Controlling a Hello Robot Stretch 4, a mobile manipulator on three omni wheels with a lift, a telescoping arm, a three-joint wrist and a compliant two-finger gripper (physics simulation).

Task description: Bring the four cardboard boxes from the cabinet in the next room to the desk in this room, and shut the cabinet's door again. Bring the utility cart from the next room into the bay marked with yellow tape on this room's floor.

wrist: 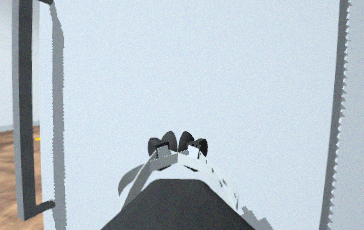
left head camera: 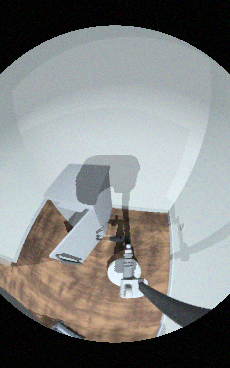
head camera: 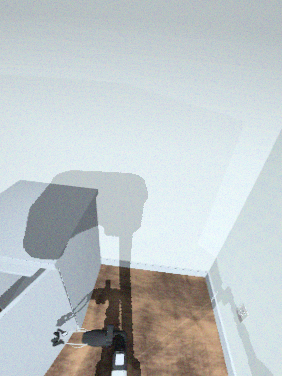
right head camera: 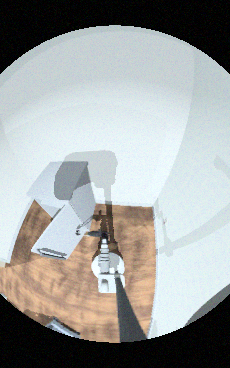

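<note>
The white cabinet (head camera: 82, 267) (left head camera: 62, 182) (right head camera: 45, 181) stands against the back wall. Its door (head camera: 25, 332) (left head camera: 82, 235) (right head camera: 59, 230) (wrist: 200, 75) is partly open, with a dark gap behind it. The door's long grey handle (left head camera: 69, 258) (right head camera: 52, 252) (wrist: 24, 110) is at the left in the wrist view. My gripper (head camera: 59, 336) (left head camera: 99, 236) (right head camera: 78, 231) (wrist: 177, 144) is shut and empty. It is in front of the door's outer face, between handle and hinge side; whether it touches the door is unclear. The cardboard boxes and the desk do not show.
A wall (head camera: 250, 280) with a skirting board and a socket (head camera: 242, 313) runs along the right. A grey-blue object (left head camera: 69, 330) (right head camera: 62, 326) shows partly at the lower left; I cannot tell if it is the cart. A bit of yellow tape (wrist: 38, 139) shows beyond the handle.
</note>
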